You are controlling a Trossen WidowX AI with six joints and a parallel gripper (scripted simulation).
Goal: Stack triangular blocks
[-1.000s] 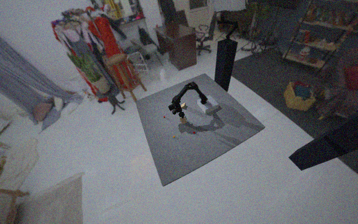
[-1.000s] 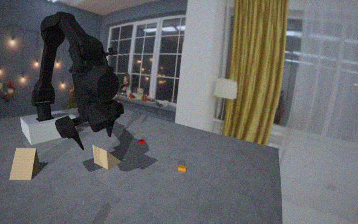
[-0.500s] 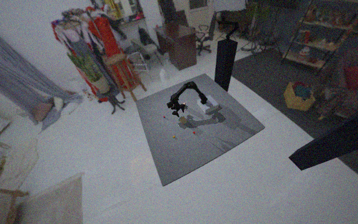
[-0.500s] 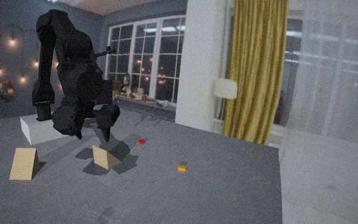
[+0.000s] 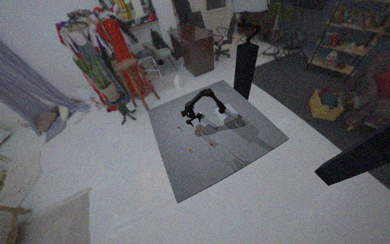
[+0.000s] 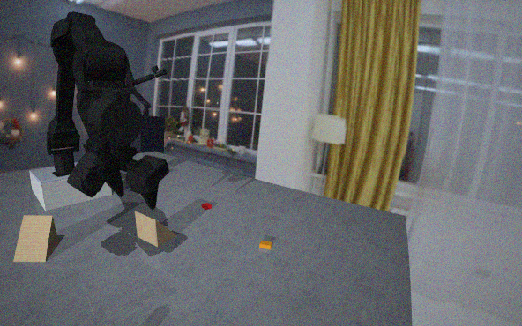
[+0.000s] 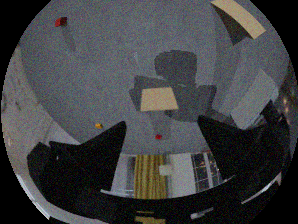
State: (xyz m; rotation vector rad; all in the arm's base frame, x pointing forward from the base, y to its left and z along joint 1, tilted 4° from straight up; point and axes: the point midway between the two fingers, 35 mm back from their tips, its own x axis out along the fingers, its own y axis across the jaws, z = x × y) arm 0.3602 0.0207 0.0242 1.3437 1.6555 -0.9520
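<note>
My gripper tip is 25 cm to the right of the small red brick, 9 cm above it and 4 cm past it. The rest, counted from my gripper tip: small orange brick (19 cm ahead, 18 cm to the left, 9 cm below).
</note>
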